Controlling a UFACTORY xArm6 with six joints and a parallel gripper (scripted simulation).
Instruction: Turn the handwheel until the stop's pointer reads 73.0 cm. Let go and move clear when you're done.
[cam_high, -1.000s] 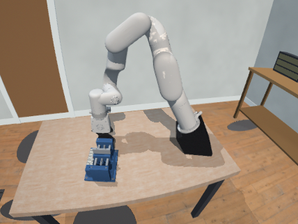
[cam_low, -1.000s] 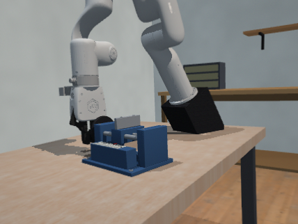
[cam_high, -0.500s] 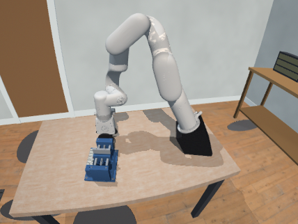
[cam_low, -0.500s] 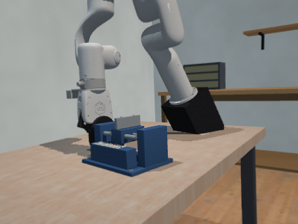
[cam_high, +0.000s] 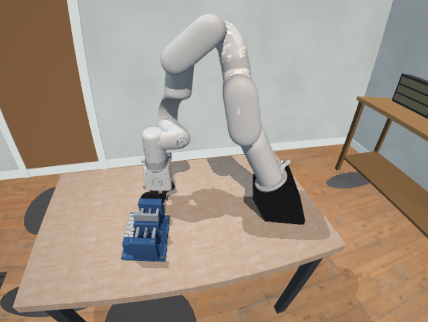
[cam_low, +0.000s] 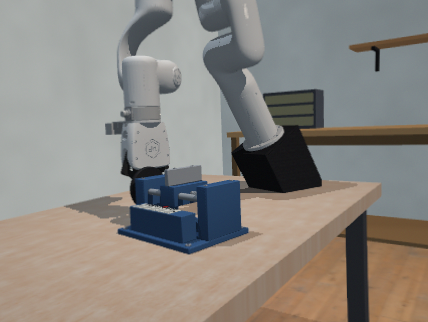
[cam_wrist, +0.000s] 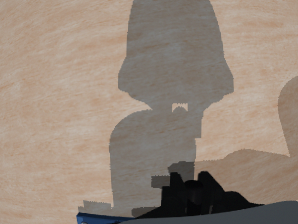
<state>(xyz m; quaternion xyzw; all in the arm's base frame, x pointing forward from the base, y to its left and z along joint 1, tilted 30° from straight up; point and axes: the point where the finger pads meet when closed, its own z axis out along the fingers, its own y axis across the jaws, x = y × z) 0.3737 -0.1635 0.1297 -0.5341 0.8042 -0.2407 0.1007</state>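
My gripper is now 20 mm short of the black handwheel and 20 mm to the right of it. Also, from my hand: grey stop block 100 mm ahead, 120 mm to the left, 30 mm above.
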